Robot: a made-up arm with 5 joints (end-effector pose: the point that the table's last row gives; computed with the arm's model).
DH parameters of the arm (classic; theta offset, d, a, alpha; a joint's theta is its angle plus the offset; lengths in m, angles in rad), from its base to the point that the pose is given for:
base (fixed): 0 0.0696 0 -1.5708
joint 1: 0 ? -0.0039 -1.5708
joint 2: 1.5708 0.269 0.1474 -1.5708
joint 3: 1.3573 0 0.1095 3.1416
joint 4: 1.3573 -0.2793 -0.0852 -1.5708
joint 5: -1.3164 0 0.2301 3.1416
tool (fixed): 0.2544 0.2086 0 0
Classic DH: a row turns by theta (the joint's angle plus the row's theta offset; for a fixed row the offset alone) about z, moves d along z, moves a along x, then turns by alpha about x.
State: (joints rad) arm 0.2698 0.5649 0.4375 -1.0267 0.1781
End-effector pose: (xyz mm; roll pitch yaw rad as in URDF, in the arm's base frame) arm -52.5 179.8 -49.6 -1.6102 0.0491 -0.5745
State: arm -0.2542 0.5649 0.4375 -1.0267 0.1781
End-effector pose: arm 14.2 179.8 -59.9 -1.3122 -0.3866 -0.6261
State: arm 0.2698 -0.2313 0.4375 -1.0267 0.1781
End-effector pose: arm -122.5 136.7 -30.2 -1.4061 0.0868 0.2096
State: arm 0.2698 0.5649 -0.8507 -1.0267 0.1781
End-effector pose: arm -175.7 -74.3 109.3 -0.3566 0.1676 -0.7529
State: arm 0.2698 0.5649 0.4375 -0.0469 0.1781
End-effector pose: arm -72.2 79.3 118.2 -0.6564 0.1200 -0.7262
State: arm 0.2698 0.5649 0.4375 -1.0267 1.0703
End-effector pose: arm -150.3 250.2 108.2 -1.6299 -0.8422 -0.5285
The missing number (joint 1, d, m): 0.0719
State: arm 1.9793 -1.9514 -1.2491 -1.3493 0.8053
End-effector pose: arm -187.2 47.2 -267.0 1.9165 0.4156 1.6761
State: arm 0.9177 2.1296 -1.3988 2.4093 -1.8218
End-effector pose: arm -608.5 507.2 -175.9 -2.6788 -0.0442 2.4794
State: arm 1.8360 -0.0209 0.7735 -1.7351 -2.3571
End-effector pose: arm -390.5 -130.8 585.7 1.2053 -0.8961 -1.9324
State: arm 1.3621 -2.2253 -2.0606 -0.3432 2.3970
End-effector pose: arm -253.3 -46.6 -632.0 2.7429 0.5236 -2.3037
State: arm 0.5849 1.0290 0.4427 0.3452 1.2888
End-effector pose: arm -263.8 178.7 315.5 -0.4989 -0.4678 -2.1812
